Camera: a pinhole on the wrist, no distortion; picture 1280 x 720 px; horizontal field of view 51.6 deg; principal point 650.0 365.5 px. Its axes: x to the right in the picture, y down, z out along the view. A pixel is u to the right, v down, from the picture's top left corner.
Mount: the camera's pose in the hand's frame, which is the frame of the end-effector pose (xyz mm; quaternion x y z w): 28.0 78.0 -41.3 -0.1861 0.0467 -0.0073 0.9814
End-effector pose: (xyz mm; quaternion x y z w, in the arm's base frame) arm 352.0 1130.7 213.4 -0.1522 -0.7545 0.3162 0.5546
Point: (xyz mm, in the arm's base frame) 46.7 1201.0 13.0
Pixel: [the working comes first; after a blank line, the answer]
In the camera's frame: -67.0 6.7 364.9

407 390
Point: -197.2 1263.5 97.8
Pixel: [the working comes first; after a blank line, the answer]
In the camera's frame: 96.0 -44.0 568.5

874 263
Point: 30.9 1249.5 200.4
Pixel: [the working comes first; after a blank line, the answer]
In the camera's frame: 110.2 -57.9 318.8

1108 125
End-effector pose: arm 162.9 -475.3 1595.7 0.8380 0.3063 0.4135 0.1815
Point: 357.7 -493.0 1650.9
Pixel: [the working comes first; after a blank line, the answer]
In the camera's frame: 67.7 -26.9 175.3

1161 163
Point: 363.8 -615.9 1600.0
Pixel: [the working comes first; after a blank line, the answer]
In the camera's frame: -45.9 19.4 227.2

383 478
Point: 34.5 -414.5 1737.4
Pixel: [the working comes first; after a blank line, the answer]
In the camera's frame: 50.4 -30.3 -167.9

behind the camera
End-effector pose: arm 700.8 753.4 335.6 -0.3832 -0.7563 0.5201 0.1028
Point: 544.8 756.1 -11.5
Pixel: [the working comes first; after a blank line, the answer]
In the camera's frame: 135.0 36.6 327.3

1196 514
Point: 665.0 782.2 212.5
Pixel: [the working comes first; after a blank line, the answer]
In the camera's frame: 37.1 -19.5 98.0

1151 102
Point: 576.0 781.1 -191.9
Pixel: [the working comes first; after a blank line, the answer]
In the camera's frame: 165.0 183.3 435.6

outside the picture
